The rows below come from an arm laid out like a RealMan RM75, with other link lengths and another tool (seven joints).
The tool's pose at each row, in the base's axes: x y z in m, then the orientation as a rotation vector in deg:
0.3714 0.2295 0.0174 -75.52 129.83 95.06
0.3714 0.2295 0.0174 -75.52 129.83 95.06
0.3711 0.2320 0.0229 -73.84 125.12 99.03
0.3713 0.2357 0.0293 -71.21 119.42 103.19
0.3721 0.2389 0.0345 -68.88 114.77 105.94
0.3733 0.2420 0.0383 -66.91 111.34 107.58
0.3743 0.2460 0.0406 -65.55 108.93 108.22
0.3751 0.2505 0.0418 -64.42 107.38 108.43
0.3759 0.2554 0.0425 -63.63 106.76 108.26
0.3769 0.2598 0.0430 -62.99 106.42 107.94
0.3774 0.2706 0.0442 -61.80 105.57 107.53
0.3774 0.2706 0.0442 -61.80 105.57 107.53
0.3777 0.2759 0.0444 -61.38 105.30 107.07
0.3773 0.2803 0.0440 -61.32 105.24 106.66
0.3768 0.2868 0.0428 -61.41 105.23 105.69
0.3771 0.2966 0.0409 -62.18 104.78 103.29
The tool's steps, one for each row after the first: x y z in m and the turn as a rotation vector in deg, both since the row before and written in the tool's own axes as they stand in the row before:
0.0000 0.0000 0.0000 0.00 0.00 0.00
-0.0040 0.0046 -0.0002 -2.70 -3.13 -1.47
-0.0055 0.0049 0.0007 -2.91 -4.13 -1.72
-0.0051 0.0034 0.0010 -2.06 -3.49 -1.49
-0.0045 0.0019 0.0015 -1.29 -2.76 -1.15
-0.0037 0.0006 0.0029 -0.61 -1.97 -1.01
-0.0029 -0.0002 0.0037 -0.22 -1.47 -0.68
-0.0026 -0.0007 0.0042 0.16 -0.85 -0.32
-0.0024 -0.0009 0.0037 0.28 -0.63 -0.24
-0.0045 -0.0009 0.0099 0.35 -1.26 -0.49
0.0000 0.0000 0.0000 0.00 0.00 0.00
-0.0019 -0.0008 0.0049 0.34 -0.47 -0.31
-0.0007 -0.0006 0.0043 0.27 -0.12 -0.23
-0.0006 -0.0013 0.0065 0.63 -0.06 -0.51
-0.0016 -0.0027 0.0095 1.32 0.04 -1.65

